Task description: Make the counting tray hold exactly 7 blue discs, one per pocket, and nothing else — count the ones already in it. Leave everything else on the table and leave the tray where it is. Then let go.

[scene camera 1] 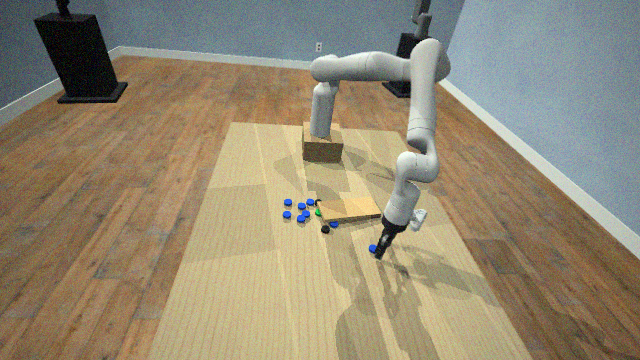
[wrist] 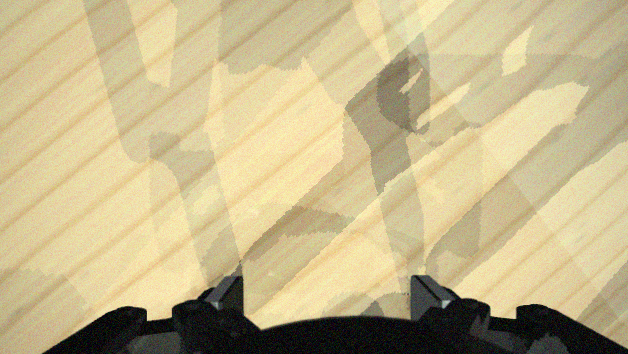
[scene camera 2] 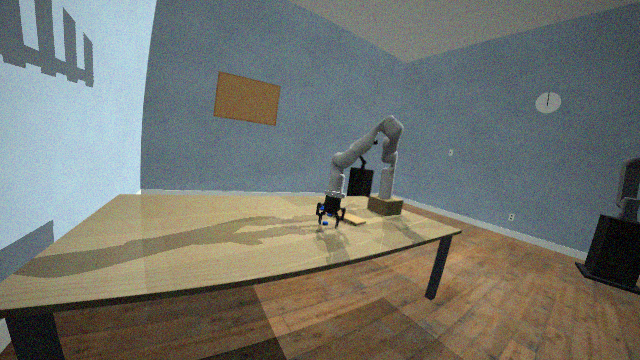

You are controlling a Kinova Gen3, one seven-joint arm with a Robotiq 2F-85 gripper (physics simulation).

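Observation:
The counting tray (scene camera 1: pixel 350 207) (scene camera 2: pixel 355 220) is a flat wooden board; I cannot make out its pockets or any disc in it. My gripper (scene camera 1: pixel 378 256) (scene camera 2: pixel 329 224) (wrist: pixel 326 298) is open, low over the table in front of the tray. One blue disc (scene camera 1: pixel 373 248) (scene camera 2: pixel 325 223) is at the fingers and shows between them in scene camera 2; it is not visible in the wrist view. Another blue disc (scene camera 1: pixel 334 224) lies at the tray's front edge. Several blue discs, including one blue disc (scene camera 1: pixel 288 202) and another blue disc (scene camera 1: pixel 301 219), lie left of the tray.
A green disc (scene camera 1: pixel 318 212) and a black disc (scene camera 1: pixel 318 202) lie at the tray's left edge. Another black disc (scene camera 1: pixel 325 229) lies by its front left corner. The arm's base block (scene camera 1: pixel 322 149) (scene camera 2: pixel 385 205) stands behind the tray. Shadows cross the table (scene camera 1: pixel 225 300) (scene camera 2: pixel 200 280).

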